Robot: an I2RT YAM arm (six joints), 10 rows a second.
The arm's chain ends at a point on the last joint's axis. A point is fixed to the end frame.
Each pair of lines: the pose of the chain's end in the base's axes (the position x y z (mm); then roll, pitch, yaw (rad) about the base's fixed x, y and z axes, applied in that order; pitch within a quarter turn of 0, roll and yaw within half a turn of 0), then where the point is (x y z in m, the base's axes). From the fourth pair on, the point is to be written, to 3 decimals.
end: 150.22 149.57 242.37 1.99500 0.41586 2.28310
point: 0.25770 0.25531 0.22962
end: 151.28 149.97 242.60 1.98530 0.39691 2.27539
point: 0.25911 0.25554 0.23138
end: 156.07 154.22 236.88 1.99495 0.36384 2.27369
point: 0.26412 0.25944 0.22466
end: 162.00 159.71 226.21 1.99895 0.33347 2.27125
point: 0.270 0.265 0.214
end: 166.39 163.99 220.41 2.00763 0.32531 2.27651
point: 0.274 0.269 0.207
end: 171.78 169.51 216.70 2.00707 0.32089 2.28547
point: 0.279 0.276 0.203
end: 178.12 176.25 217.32 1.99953 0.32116 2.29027
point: 0.284 0.283 0.205
